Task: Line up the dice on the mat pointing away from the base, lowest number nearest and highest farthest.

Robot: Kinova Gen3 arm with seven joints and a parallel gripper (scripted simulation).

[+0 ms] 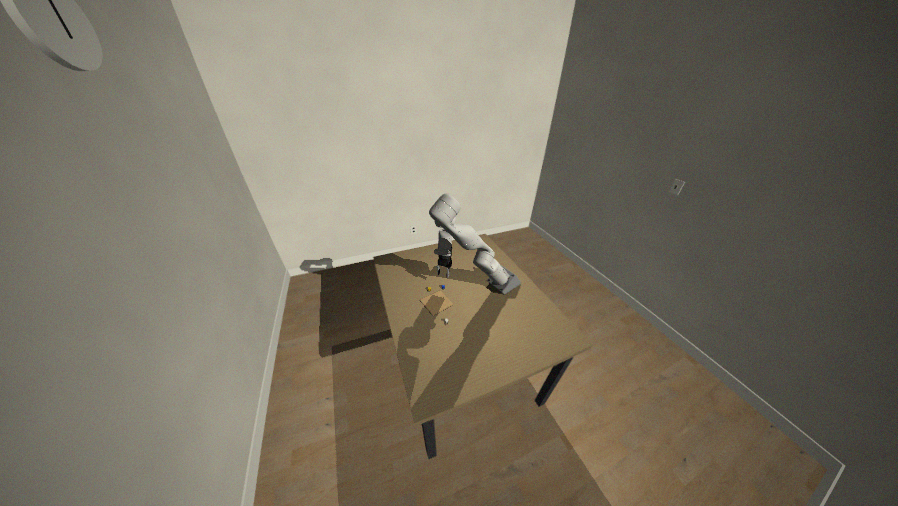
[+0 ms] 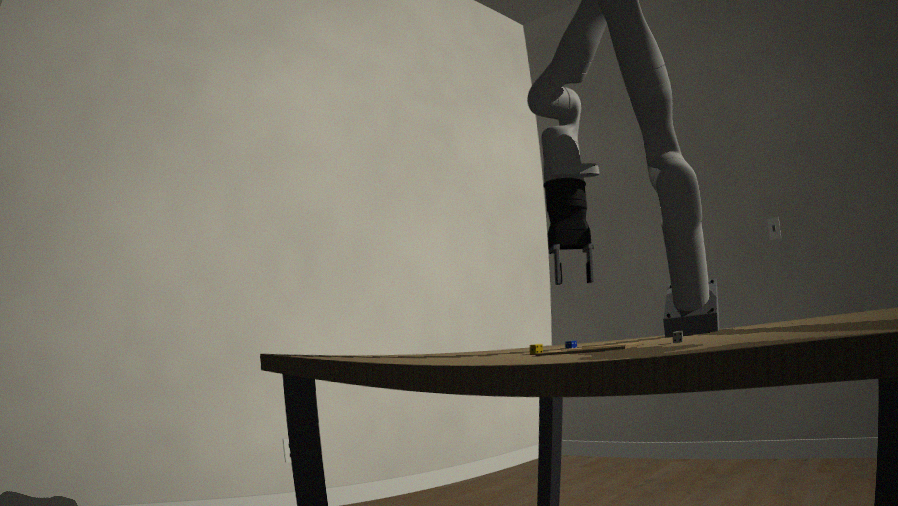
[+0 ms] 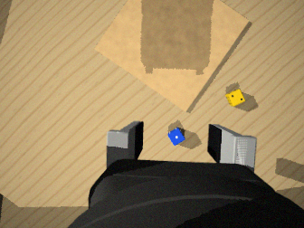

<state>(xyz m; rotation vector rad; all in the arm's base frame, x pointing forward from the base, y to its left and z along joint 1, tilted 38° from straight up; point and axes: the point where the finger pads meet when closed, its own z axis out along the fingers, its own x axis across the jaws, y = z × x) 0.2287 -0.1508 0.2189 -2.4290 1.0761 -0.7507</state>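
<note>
Right now the blue die is 12 cm below my hand, 2 cm to the right of it and 1 cm behind it. Round my hand: white die (23 cm to the left, 12 cm below, 8 cm ahead); tan mat (13 cm below, 8 cm to the left, 7 cm ahead); yellow die (12 cm below, 8 cm ahead, 3 cm to the right).
</note>
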